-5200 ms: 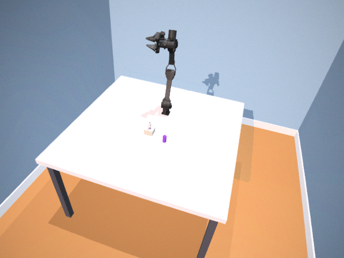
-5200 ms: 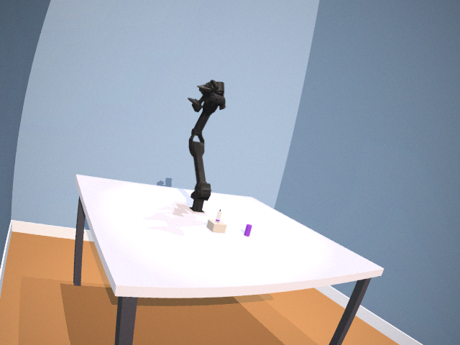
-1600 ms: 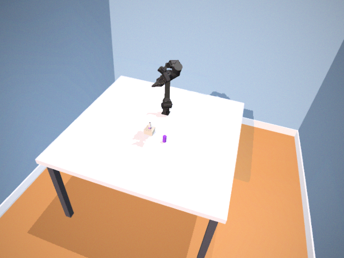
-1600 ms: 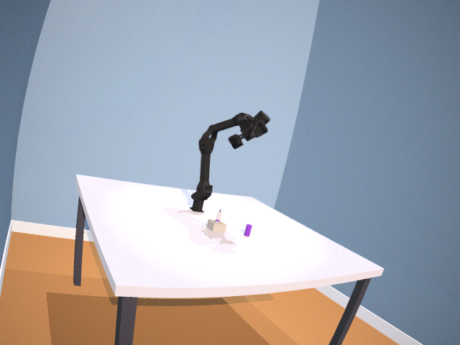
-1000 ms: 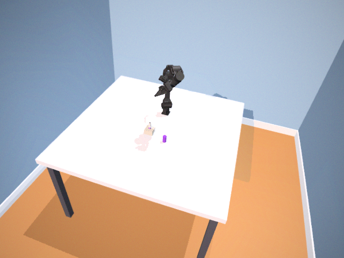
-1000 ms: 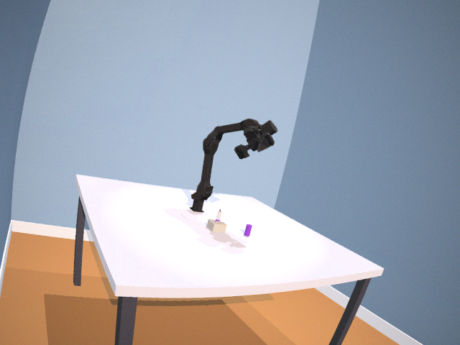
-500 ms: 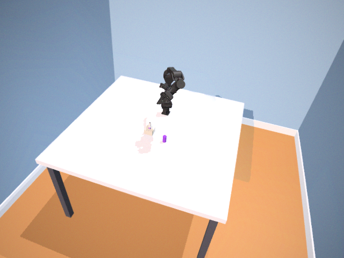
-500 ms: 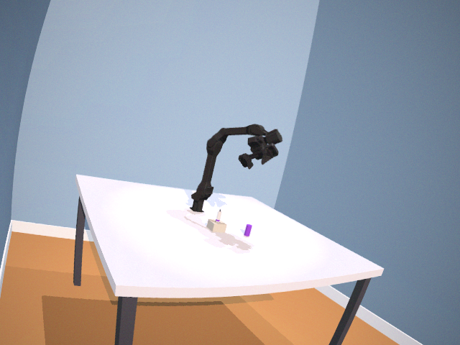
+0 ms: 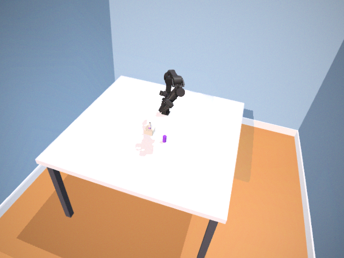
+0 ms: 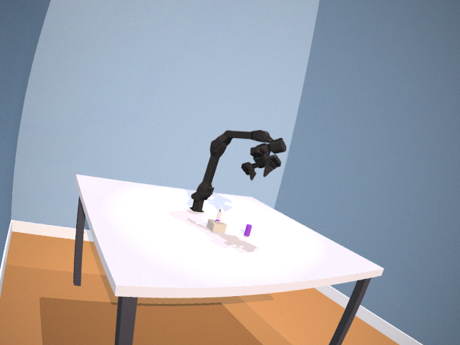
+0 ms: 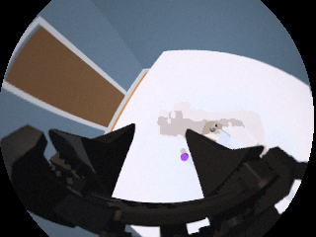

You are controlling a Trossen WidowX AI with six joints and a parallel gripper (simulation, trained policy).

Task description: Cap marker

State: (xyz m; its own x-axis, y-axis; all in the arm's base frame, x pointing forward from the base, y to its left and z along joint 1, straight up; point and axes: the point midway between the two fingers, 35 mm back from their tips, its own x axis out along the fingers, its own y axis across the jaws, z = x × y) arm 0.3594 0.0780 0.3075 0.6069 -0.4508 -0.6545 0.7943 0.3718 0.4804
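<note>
Right now the purple cap is 26 cm below my gripper tip, 4 cm to the left of it and 3 cm behind it. Also, from my gripper tip: holder block 26 cm below, 10 cm to the right, 9 cm behind.
</note>
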